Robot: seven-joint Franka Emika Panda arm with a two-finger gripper.
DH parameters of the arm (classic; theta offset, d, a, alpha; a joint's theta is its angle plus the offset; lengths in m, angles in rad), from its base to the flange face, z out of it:
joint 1: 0 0.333 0 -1.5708
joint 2: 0 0 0 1.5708
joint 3: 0 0.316 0.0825 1.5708
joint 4: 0 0 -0.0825 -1.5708
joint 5: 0 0.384 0 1.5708
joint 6: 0 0 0.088 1.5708
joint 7: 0 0.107 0 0
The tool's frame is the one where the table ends.
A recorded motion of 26 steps. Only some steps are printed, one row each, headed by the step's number.
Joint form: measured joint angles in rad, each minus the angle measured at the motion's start. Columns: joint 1, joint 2, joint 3, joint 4, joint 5, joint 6, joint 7.
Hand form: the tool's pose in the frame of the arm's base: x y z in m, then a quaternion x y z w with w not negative. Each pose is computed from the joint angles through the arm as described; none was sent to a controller.
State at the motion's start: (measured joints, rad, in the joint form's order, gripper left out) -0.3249 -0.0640 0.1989 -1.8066 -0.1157 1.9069 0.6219
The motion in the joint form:
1: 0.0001 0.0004 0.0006 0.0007 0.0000 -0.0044 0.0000
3: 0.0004 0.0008 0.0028 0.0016 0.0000 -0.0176 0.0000
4: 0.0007 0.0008 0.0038 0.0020 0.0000 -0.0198 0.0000
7: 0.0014 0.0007 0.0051 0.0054 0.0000 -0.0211 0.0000
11: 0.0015 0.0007 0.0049 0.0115 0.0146 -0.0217 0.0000
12: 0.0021 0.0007 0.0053 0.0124 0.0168 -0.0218 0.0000
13: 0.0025 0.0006 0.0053 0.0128 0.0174 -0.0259 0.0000
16: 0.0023 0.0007 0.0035 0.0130 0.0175 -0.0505 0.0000
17: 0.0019 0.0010 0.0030 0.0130 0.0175 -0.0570 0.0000
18: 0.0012 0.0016 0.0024 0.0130 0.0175 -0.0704 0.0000
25: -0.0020 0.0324 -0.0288 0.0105 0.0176 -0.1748 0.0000
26: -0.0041 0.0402 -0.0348 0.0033 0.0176 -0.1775 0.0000
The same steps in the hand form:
1: 0.5540 -0.0753 0.5776 0.93156 -0.34936 0.09203 0.04091
3: 0.5531 -0.0740 0.5765 0.93229 -0.34876 0.08598 0.04248
4: 0.5530 -0.0733 0.5765 0.93255 -0.34825 0.08514 0.04269
7: 0.5533 -0.0721 0.5781 0.93278 -0.34740 0.08626 0.04242
11: 0.5538 -0.0712 0.5809 0.93229 -0.34930 0.08720 0.03491
12: 0.5539 -0.0704 0.5813 0.93239 -0.34910 0.08734 0.03375
13: 0.5536 -0.0702 0.5811 0.93254 -0.34915 0.08555 0.03393
16: 0.5511 -0.0713 0.5787 0.93272 -0.35102 0.07372 0.03707
17: 0.5505 -0.0719 0.5779 0.93270 -0.35168 0.07042 0.03793
18: 0.5492 -0.0726 0.5762 0.93270 -0.35275 0.06364 0.03969
25: 0.5419 -0.0936 0.5489 0.92705 -0.37109 -0.00425 0.05334
26: 0.5416 -0.0984 0.5410 0.92553 -0.37450 -0.01318 0.05454

